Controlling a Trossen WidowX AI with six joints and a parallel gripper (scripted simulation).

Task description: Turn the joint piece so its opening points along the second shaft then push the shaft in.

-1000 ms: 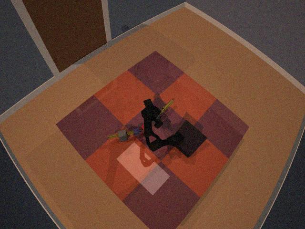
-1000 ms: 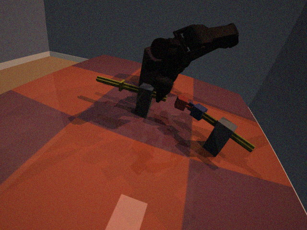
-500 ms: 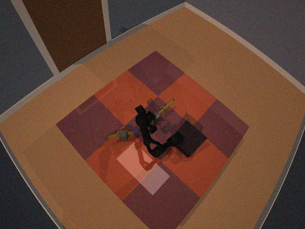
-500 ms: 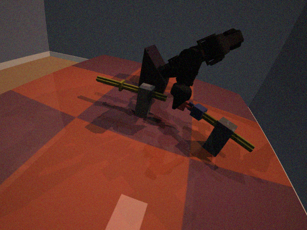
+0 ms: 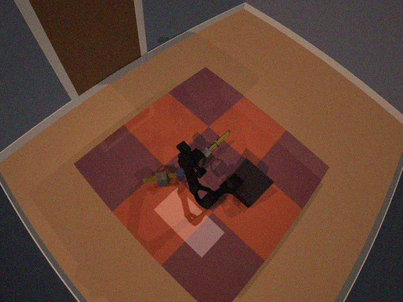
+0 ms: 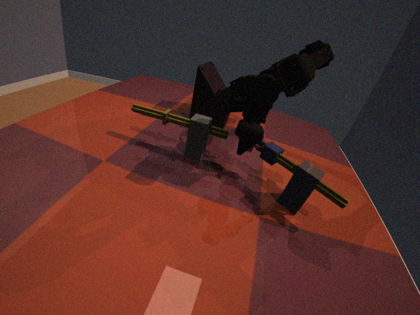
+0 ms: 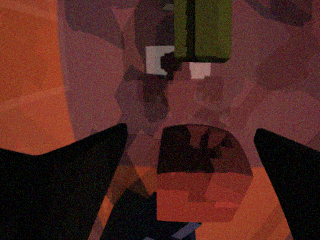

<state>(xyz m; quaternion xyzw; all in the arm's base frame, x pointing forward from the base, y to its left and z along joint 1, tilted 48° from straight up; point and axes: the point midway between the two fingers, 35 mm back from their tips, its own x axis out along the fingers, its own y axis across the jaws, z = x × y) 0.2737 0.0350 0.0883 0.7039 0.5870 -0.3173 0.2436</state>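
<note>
The red square joint piece is 2 cm to the left of my gripper tip and 2 cm above it.
</note>
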